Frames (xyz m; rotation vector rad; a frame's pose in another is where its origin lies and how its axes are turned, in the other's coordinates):
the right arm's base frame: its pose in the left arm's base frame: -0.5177 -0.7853 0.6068 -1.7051 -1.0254 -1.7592
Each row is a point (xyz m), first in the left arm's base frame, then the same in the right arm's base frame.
Working: the left arm's base frame: its pose in the right arm's base frame: -0.5274 -0.1825 0.9703 1.7051 1.0254 1.7592

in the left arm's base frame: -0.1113 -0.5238 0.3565
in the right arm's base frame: -0.2482 0.1121 0.4712
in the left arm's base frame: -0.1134 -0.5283 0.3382
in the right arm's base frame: -0.2666 0.1098 0.4674
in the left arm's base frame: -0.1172 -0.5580 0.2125
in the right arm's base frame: -0.3943 0.1019 0.4491
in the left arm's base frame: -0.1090 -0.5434 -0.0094
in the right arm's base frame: -0.6107 0.0591 0.4784
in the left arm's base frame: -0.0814 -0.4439 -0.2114
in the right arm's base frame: -0.7962 -0.0164 0.5849
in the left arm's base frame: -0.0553 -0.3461 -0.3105
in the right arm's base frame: -0.8809 -0.0732 0.6833
